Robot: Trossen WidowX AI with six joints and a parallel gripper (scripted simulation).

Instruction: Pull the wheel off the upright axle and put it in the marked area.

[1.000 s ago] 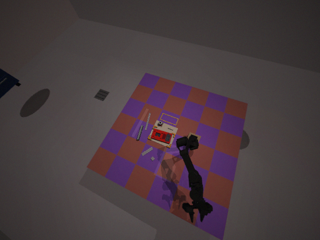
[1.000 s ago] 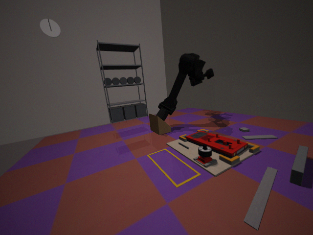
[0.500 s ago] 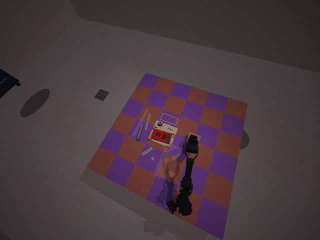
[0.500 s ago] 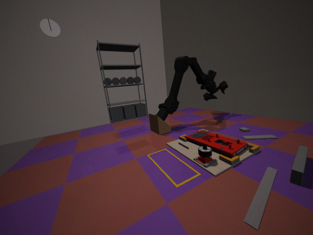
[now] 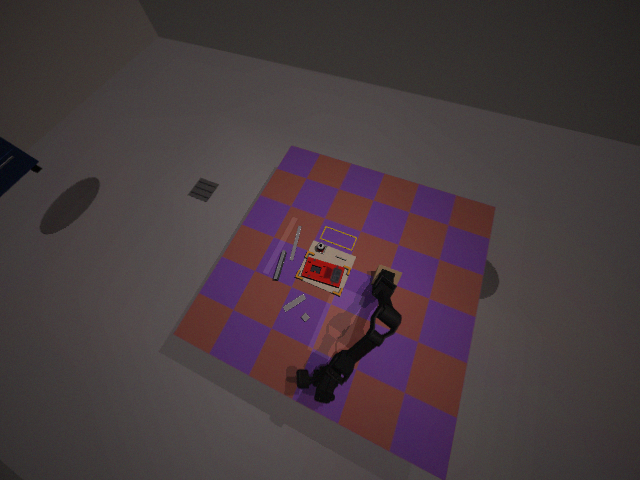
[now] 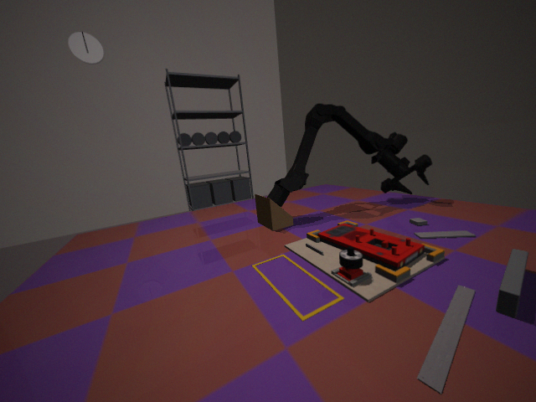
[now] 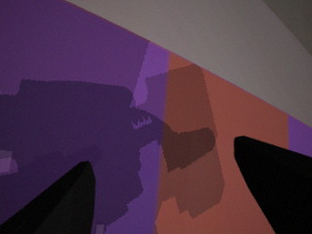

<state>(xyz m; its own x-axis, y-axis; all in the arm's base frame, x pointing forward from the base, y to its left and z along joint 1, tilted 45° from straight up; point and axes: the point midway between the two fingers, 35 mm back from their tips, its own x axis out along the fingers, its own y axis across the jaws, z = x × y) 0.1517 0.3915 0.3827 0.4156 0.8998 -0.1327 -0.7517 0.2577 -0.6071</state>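
The wheel is 61 cm to the right of my gripper tip, 20 cm ahead of it and 1 cm below it. From my gripper tip the other things lie so: axle (61 cm to the right, 20 cm ahead, 1 cm below).
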